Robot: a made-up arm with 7 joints.
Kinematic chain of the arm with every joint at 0, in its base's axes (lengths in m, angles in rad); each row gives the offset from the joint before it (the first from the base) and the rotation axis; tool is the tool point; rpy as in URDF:
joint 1: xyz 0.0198 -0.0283 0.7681 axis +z
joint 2: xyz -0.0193 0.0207 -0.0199 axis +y
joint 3: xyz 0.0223 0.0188 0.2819 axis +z
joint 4: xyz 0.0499 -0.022 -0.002 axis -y
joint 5: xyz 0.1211 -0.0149 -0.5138 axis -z
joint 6: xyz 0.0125 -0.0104 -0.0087 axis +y
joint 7: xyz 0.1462 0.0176 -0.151 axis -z
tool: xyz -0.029 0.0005 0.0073 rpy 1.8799 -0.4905 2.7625
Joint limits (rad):
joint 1: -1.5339..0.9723
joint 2: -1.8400..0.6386
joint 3: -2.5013..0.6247
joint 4: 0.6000..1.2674
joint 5: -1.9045..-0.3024
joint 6: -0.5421..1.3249
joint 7: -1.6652..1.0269
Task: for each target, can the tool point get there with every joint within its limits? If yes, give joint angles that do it. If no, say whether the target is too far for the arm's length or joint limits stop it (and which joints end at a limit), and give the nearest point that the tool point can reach.
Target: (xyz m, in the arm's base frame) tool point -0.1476 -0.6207 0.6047
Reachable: yes | joints -0.4411 0.3043 -1.3401 0.8697 -1.0948 0.7207 0.6787
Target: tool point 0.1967 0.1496 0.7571
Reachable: no: joint limits stop it (at a limit: joint 1, joint 4, joint 5, joint 6, joint 7) | nearest point 0.3571 0.2671 0.7634 | short by 0.199 m
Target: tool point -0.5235 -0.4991 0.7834
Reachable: yes | joints -1.2011 0.3543 -1.3353 1.0619 -0.8261 0.1578 -0.6153
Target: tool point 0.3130 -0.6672 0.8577
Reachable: yes | joints -0.4904 0.0668 -0.8403 1.1810 -1.5134 -0.0302 -0.2917
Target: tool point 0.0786 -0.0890 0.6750
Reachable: no: joint limits stop it (at a limit: joint 3, joint 4, joint 5, joint 6, joint 7) | nearest point 0.2602 -0.2765 0.5265 | short by 0.300 m
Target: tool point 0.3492 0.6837 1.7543
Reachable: no: too far | nearest point 0.2523 0.4742 1.4456 | short by 0.385 m
